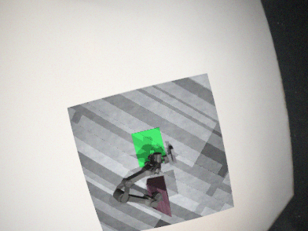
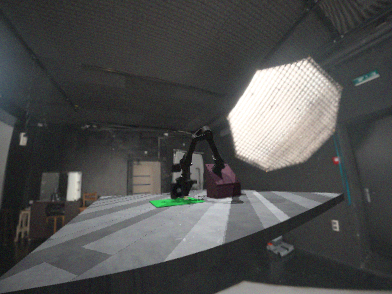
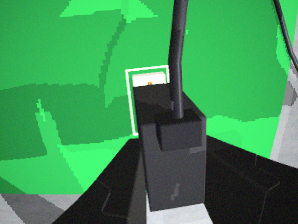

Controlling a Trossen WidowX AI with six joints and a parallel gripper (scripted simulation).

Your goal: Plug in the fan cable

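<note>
The white four-pin header is 4 cm below my gripper tip and 1 cm ahead of it. The rest, counted from my gripper tip: black fan 13 cm to the right, 2 cm ahead, 2 cm above; green board 10 cm ahead, 5 cm below, 4 cm to the left; fan cable plug 1 cm ahead, 1 cm above.
</note>
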